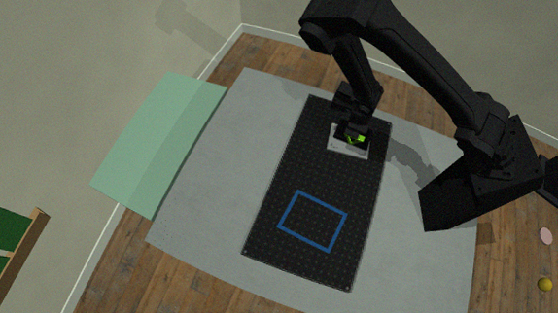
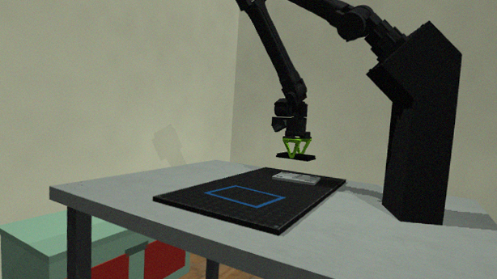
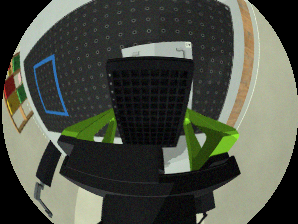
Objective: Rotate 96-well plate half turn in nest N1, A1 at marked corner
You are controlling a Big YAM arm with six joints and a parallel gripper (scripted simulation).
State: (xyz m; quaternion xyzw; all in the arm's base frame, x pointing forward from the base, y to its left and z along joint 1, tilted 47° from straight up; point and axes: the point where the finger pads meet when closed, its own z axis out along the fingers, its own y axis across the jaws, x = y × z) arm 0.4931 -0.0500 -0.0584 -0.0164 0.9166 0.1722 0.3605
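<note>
The plate nest N1 is 1 cm ahead of my hand, 2 cm to the right of it and 9 cm below it. Round my hand: black 96-well plate right at my hand; A1 mark 9 cm ahead, 5 cm to the right, 9 cm below.
</note>
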